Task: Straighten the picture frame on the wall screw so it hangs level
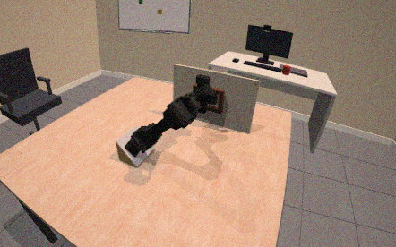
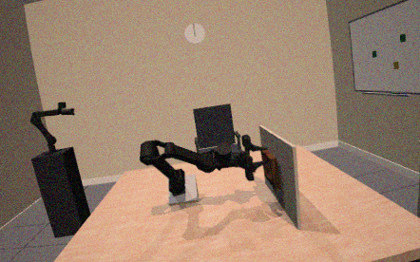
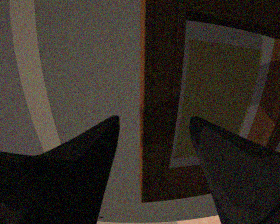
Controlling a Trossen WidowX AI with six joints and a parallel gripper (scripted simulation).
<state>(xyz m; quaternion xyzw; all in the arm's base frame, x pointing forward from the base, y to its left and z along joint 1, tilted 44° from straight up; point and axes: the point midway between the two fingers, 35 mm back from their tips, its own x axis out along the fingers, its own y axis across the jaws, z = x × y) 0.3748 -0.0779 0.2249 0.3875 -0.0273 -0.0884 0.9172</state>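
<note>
Now: gripper tip 10 mm short of the picture frame, 10 mm to the left of it and 50 mm above it. The rest, counted from my gripper tip: wall panel 20 mm ahead, 20 mm to the right, 60 mm below.
</note>
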